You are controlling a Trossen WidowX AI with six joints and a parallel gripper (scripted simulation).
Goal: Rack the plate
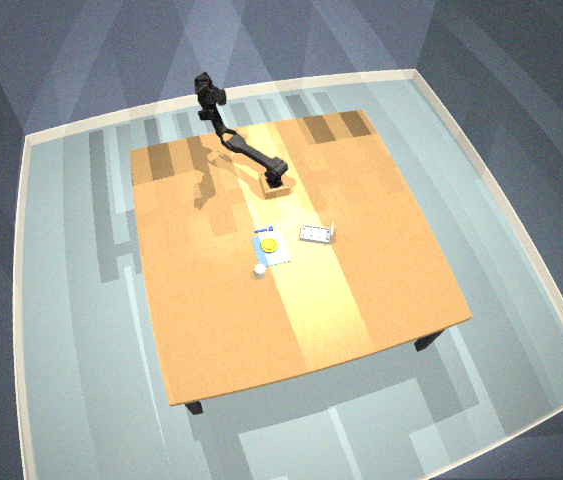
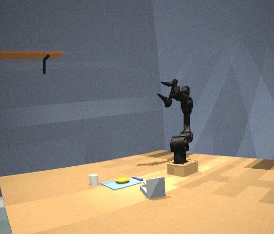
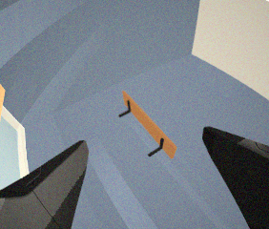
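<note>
Now: gripper tip 46 cm short of the yellow plate, 45 cm above it and 14 cm to the right of it. From my gripper tip the other things lie so: white cup (56 cm ahead, 44 cm below, 6 cm to the left); then blue utensil (46 cm below, 37 cm ahead, 16 cm to the left); then mat (47 cm below, 47 cm ahead, 14 cm to the left).
</note>
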